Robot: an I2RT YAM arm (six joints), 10 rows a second.
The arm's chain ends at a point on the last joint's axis. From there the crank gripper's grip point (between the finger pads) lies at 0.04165 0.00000 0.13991 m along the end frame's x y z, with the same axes.
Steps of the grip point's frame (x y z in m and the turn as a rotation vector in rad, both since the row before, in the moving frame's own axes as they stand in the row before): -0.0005, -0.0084, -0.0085, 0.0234, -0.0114, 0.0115; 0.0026, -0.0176, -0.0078, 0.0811, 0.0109, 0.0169; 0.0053, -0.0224, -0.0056, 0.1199, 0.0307, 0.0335; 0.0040, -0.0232, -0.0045, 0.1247, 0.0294, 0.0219; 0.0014, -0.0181, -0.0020, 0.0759, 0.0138, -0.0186
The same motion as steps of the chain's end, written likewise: 0.0011, -0.0056, -0.0089, 0.0234, -0.0114, 0.0115; 0.0010, -0.0070, -0.0069, 0.0811, 0.0109, 0.0169; 0.0008, -0.0072, -0.0033, 0.1199, 0.0307, 0.0335; -0.0003, -0.0068, -0.0022, 0.1247, 0.0294, 0.0219; -0.0004, -0.0067, -0.0010, 0.0759, 0.0138, -0.0186
